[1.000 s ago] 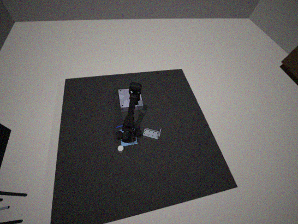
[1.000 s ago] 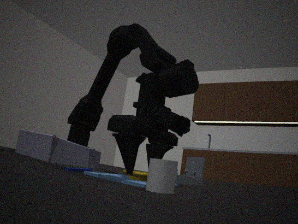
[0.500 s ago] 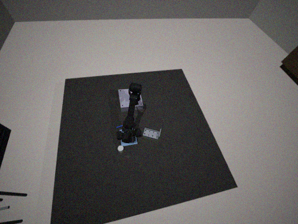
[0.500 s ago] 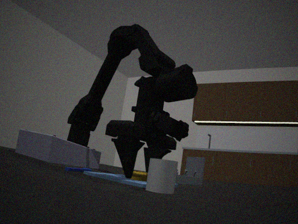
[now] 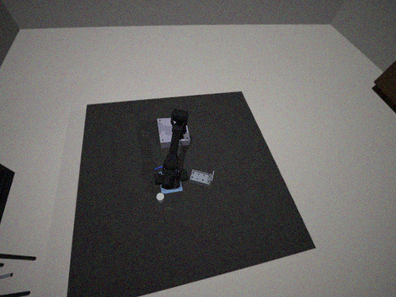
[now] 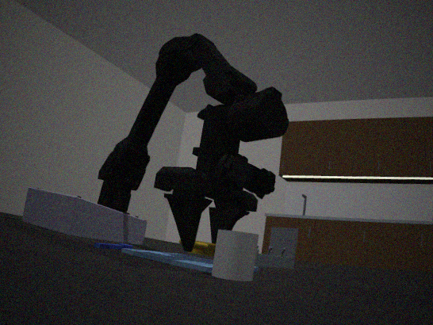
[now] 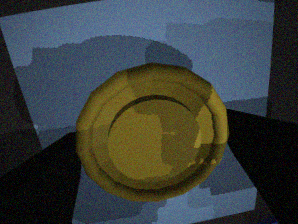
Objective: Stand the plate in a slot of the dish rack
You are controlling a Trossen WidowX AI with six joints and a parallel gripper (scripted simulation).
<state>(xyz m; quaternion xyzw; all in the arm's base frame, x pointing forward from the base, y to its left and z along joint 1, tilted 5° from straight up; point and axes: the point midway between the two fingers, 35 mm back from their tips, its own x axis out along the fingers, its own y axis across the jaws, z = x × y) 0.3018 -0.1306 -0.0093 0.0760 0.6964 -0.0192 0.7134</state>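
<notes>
My gripper tip is now 20 mm above the light blue square mat and 10 mm past it. Round my gripper tip: white cup: 90 mm to the right, 80 mm ahead, 10 mm above; blue spoon: 130 mm behind, 30 mm to the right, 10 mm below; yellow plate: 10 mm above.
</notes>
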